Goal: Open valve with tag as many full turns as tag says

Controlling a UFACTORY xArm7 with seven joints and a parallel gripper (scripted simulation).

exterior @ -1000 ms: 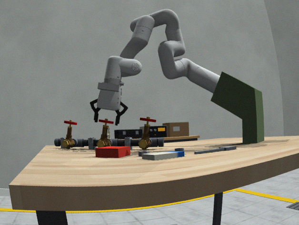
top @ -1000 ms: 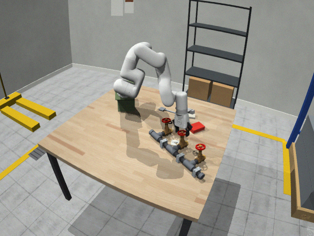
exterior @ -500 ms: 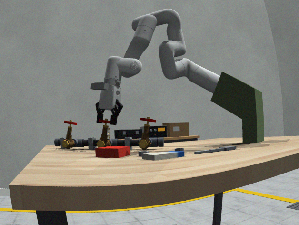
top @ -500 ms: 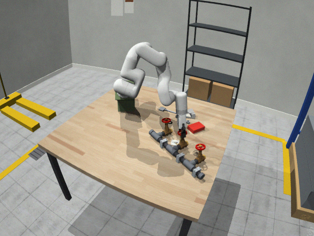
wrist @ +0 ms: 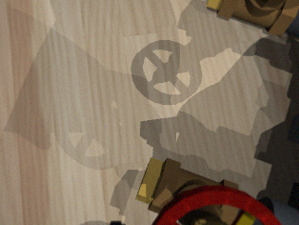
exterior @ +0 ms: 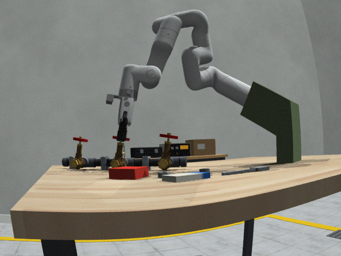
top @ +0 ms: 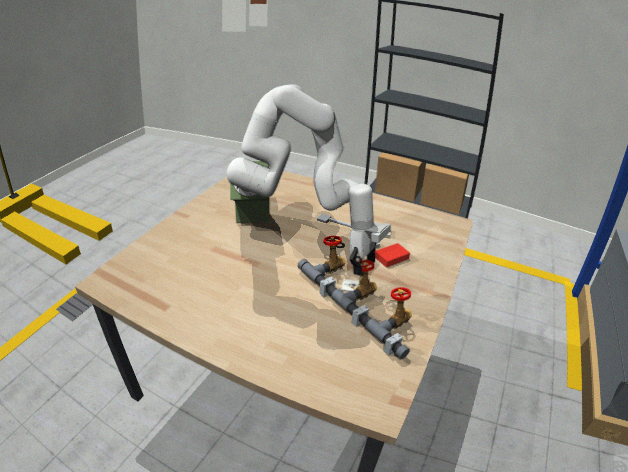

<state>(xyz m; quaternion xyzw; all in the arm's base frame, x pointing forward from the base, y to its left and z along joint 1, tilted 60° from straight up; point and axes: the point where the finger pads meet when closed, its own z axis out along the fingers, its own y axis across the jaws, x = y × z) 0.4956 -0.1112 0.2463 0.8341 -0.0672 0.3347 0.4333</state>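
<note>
My gripper is now 5 cm past the white tag, 4 cm to the right of it and 12 cm above it. Round my hand: red block: 11 cm ahead, 25 cm to the left, 11 cm below; grey wrench: 16 cm behind, 47 cm to the left, 12 cm below; blue flat tool: 4 cm ahead, 42 cm to the left, 12 cm below.
</note>
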